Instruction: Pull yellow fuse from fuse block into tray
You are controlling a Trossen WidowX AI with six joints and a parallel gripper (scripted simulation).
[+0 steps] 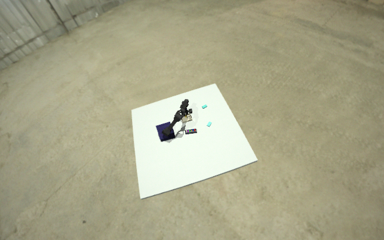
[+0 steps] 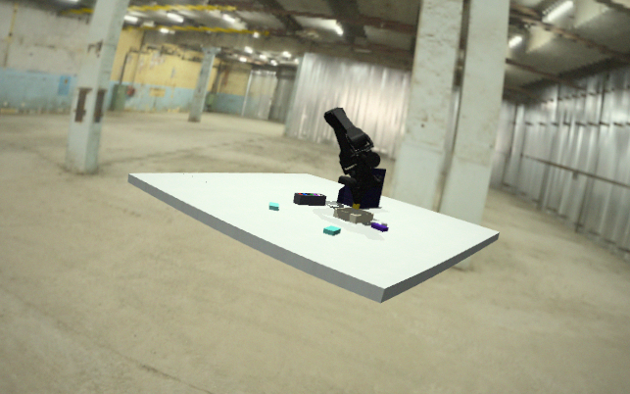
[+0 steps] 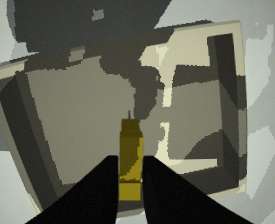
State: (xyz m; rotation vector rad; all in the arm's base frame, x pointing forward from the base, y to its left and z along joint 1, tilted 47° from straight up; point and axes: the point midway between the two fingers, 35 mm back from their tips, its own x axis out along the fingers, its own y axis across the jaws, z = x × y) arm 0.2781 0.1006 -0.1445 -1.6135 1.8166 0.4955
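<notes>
Right now the yellow fuse is 20 mm below my gripper tip. Also, from my gripper tip: beige tray (50 mm below).
</notes>
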